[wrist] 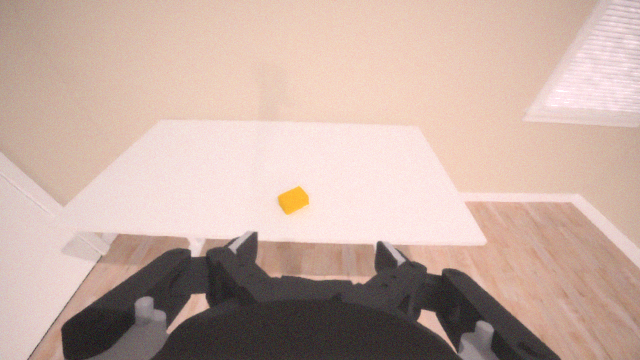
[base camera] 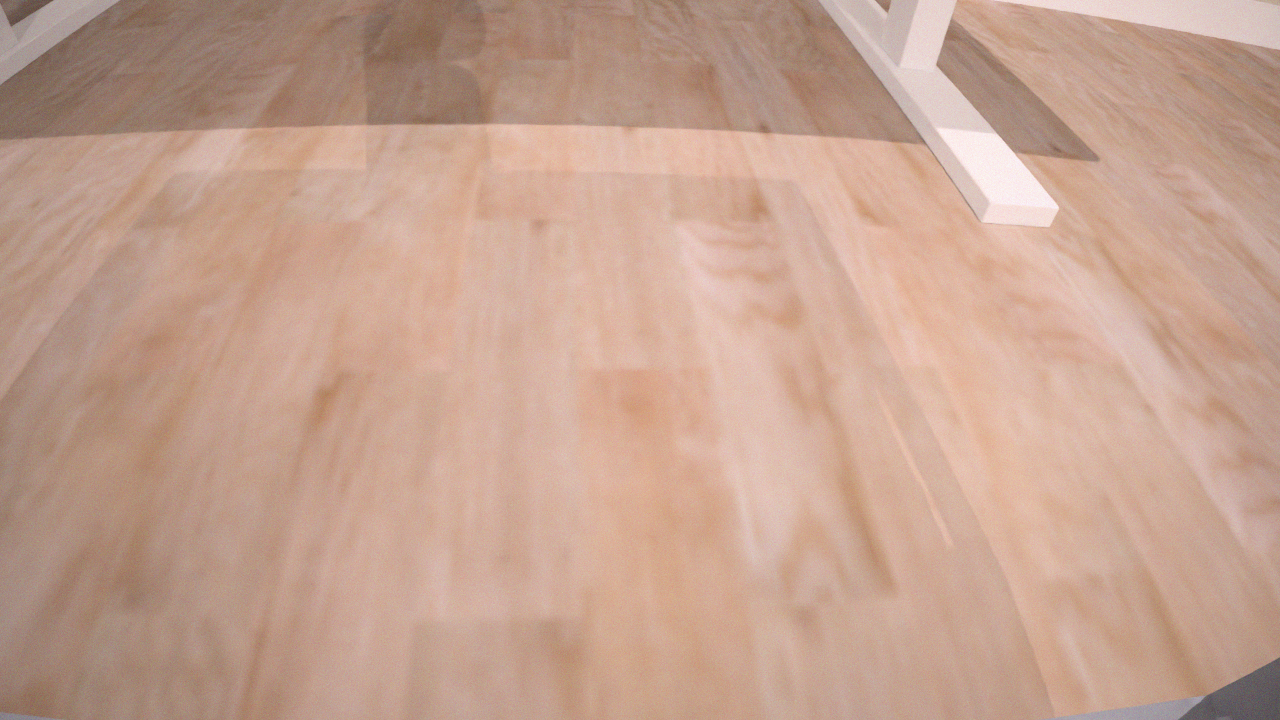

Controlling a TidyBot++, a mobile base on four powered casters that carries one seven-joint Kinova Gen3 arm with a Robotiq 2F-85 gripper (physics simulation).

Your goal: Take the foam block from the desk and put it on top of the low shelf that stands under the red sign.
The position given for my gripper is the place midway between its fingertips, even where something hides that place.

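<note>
White desk [wrist: 199, 179] in sight. Window with white blind [wrist: 587, 86], same. My gripper [wrist: 316, 249], visible.
</note>
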